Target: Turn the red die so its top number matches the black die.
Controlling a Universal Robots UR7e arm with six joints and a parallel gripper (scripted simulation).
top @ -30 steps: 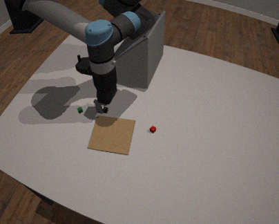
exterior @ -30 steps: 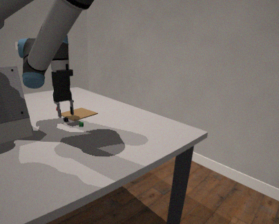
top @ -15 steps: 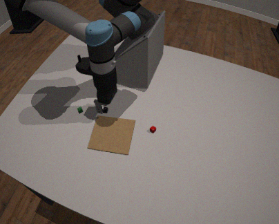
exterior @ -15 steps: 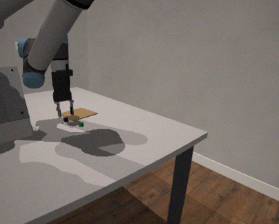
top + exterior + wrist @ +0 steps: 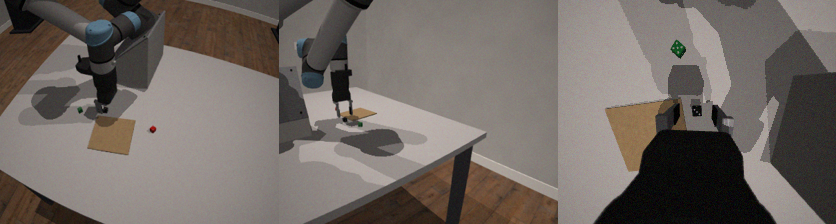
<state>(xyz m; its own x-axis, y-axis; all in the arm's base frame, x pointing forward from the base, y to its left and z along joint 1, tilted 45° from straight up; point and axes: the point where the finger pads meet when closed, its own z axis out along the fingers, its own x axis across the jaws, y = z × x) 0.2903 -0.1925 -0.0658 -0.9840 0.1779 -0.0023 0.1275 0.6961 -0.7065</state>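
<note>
Now: hand 40 mm above the black die and 10 mm to the right of it. The rest, counted from my hand: green die (90 mm to the right, 40 mm below, 20 mm ahead); tan mat (90 mm ahead, 60 mm to the left, 40 mm below); red die (190 mm to the left, 50 mm ahead, 40 mm below).
</note>
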